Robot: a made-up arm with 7 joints.
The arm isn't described. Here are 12 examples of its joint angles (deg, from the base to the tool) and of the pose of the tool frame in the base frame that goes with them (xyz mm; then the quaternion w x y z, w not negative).
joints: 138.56 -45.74 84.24 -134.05 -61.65 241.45 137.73
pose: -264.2 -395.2 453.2 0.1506 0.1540 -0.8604 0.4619
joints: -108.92 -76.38 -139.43 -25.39 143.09 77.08 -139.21
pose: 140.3 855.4 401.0 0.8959 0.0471 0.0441 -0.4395
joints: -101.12 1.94 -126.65 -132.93 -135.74 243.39 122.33
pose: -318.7 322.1 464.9 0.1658 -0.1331 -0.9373 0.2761
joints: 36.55 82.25 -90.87 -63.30 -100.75 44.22 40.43
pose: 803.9 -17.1 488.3 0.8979 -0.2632 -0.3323 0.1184
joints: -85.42 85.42 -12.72 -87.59 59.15 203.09 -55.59
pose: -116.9 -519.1 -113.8 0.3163 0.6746 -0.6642 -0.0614
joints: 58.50 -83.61 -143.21 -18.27 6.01 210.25 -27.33
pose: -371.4 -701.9 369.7 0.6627 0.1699 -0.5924 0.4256
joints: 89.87 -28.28 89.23 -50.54 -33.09 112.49 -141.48
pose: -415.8 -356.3 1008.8 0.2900 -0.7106 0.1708 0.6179
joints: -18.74 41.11 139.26 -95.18 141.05 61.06 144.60
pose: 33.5 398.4 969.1 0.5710 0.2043 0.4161 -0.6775
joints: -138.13 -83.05 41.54 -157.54 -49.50 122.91 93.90
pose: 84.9 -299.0 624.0 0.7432 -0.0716 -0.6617 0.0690
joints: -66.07 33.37 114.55 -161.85 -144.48 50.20 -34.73
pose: 243.2 303.5 332.4 0.8755 0.1855 0.4436 -0.0482
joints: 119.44 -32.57 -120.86 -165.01 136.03 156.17 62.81
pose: 231.4 44.2 153.3 0.0744 0.2291 0.8915 0.3837
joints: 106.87 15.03 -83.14 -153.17 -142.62 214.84 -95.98
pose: 309.9 152.7 304.5 0.0149 0.6851 -0.7262 -0.0553
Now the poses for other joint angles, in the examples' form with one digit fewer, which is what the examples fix.
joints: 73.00 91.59 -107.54 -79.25 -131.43 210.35 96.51
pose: 615 313 464 0.661 0.469 0.567 0.150
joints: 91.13 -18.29 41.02 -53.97 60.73 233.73 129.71
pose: -221 65 1083 0.451 0.065 0.279 0.845
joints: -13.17 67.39 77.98 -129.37 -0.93 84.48 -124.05
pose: 228 503 276 0.640 0.266 -0.711 0.123
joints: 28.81 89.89 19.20 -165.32 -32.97 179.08 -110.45
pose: -148 81 36 0.579 0.053 -0.783 0.220
